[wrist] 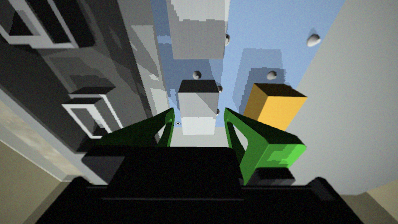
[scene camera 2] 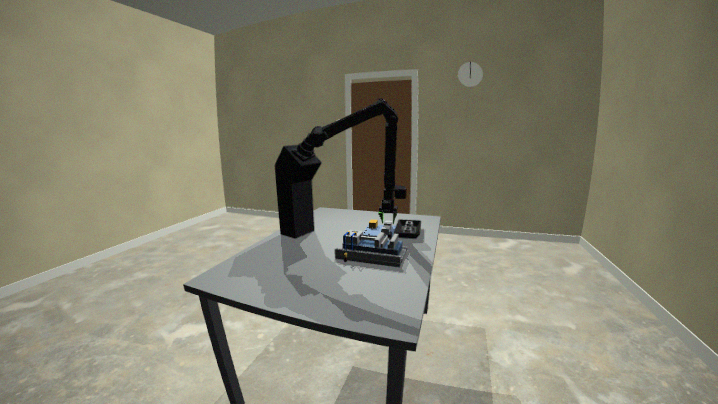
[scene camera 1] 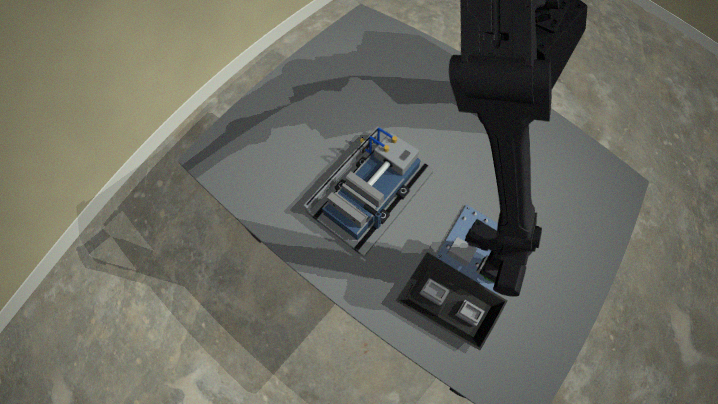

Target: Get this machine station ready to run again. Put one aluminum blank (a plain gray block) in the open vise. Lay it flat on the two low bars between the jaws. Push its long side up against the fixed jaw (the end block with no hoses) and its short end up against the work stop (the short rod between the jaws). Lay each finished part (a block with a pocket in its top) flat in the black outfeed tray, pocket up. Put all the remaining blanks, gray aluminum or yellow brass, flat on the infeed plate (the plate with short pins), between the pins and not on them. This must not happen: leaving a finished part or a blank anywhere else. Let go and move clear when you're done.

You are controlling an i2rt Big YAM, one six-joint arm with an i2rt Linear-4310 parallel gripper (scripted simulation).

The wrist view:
gripper: 199, 112
yellow brass blank: 276, 105
